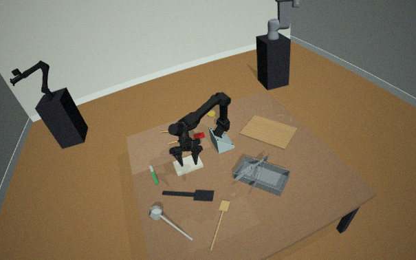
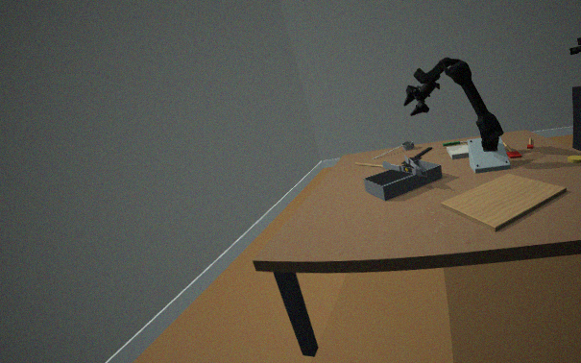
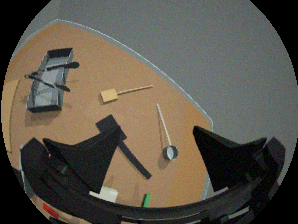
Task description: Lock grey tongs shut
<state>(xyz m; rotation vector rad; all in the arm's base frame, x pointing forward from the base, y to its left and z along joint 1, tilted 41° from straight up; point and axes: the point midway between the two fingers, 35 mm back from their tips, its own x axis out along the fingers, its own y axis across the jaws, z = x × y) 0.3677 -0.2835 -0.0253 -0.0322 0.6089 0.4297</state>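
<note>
My gripper tip is now 400 mm to the right of the grey roasting tin, 240 mm above it and 20 mm short of it. The rest, counted from my gripper tip: black spatula (260 mm below, 40 mm to the right, 10 mm behind); then wooden board (610 mm to the left, 350 mm behind, 260 mm below); then white block (260 mm below, 250 mm behind, 10 mm to the right).
</note>
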